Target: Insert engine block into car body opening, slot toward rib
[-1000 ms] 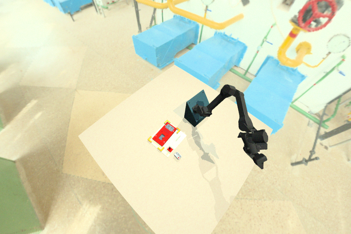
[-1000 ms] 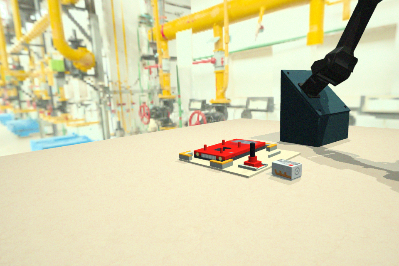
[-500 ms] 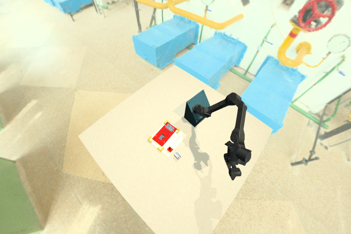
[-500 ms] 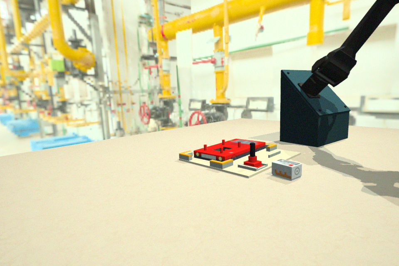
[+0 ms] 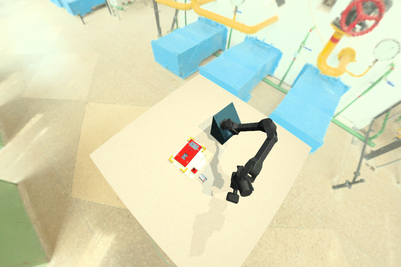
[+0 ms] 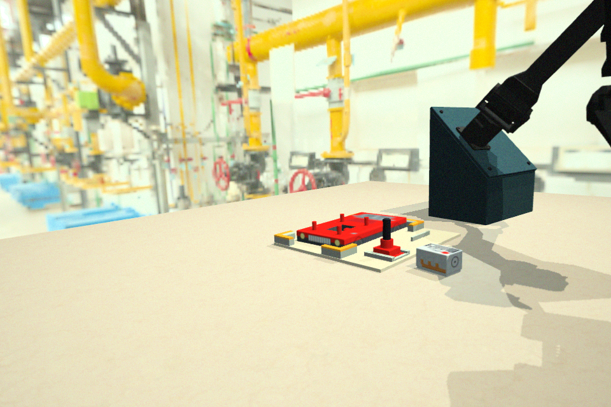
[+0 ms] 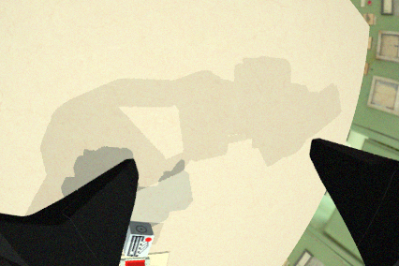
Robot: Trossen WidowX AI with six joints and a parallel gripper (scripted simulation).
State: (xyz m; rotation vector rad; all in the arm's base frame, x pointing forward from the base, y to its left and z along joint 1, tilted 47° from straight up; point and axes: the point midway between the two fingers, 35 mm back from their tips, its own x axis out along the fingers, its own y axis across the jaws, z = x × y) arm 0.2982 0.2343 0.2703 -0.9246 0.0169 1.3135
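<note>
Right now the engine block is 2 cm ahead of my gripper tip, 20 cm to the right of it and 15 cm below it.
</note>
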